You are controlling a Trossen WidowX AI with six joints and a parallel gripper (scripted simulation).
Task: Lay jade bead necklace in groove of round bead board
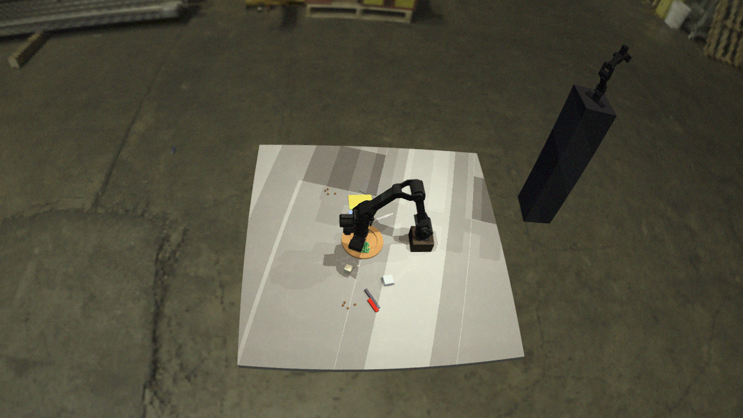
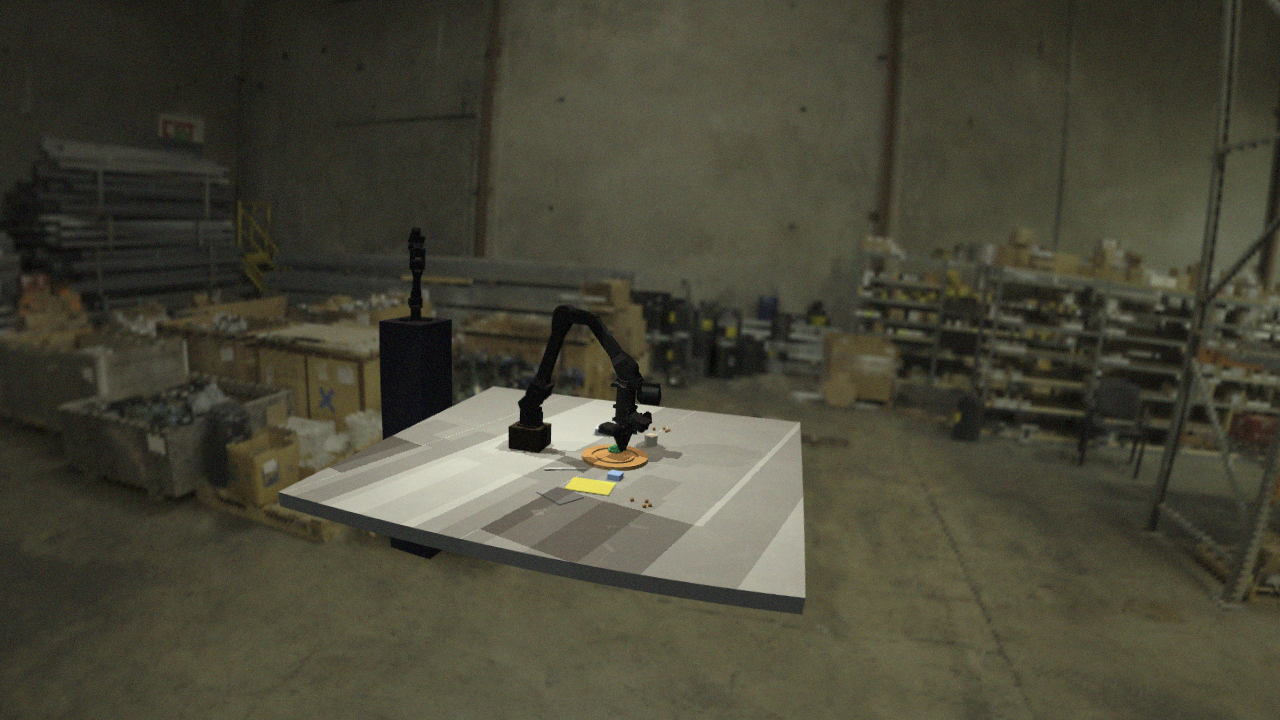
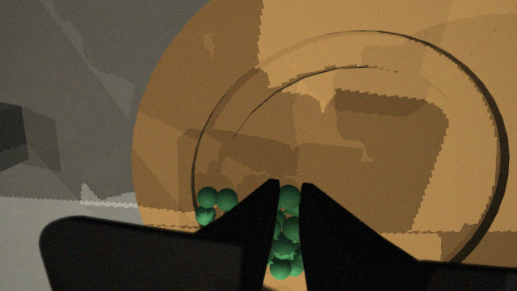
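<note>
My gripper tip is 50 mm short of the cream cube and 150 mm to the right of it. Also, from my gripper tip: yellow pad: 260 mm to the right, 20 mm below; white strip: 110 mm behind, 180 mm to the right, 20 mm below; blue block: 40 mm ahead, 180 mm to the right, 10 mm below.
</note>
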